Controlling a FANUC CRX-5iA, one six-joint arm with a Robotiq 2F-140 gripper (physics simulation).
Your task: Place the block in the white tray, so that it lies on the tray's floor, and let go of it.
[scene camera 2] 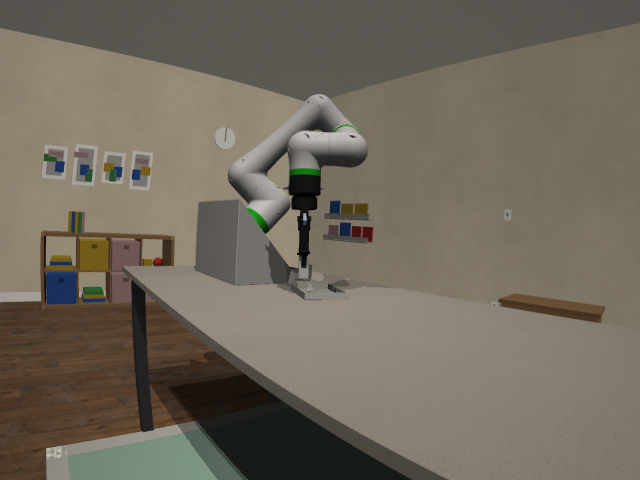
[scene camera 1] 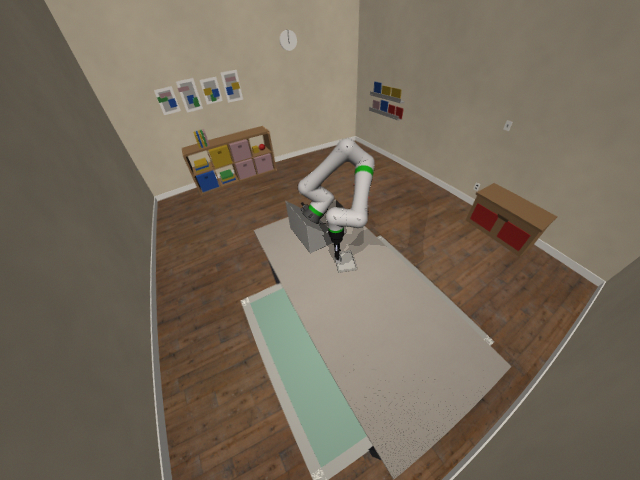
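The white tray lies on the table beside the grey robot stand. My gripper points straight down at the tray's rear left part, as scene camera 2 sees it. It is shut on the block, a small light grey piece that shows upright below the fingertips in scene camera 2. The block's lower end is close to the level of the tray's rim; whether it touches the tray's floor cannot be told. In scene camera 1 the block is hard to make out against the fingers and tray.
The grey panelled stand around the arm's base rises close behind and to the left of the tray. The long table carries both. A green mat lies beside the table on the floor. Shelves stand far off by the walls.
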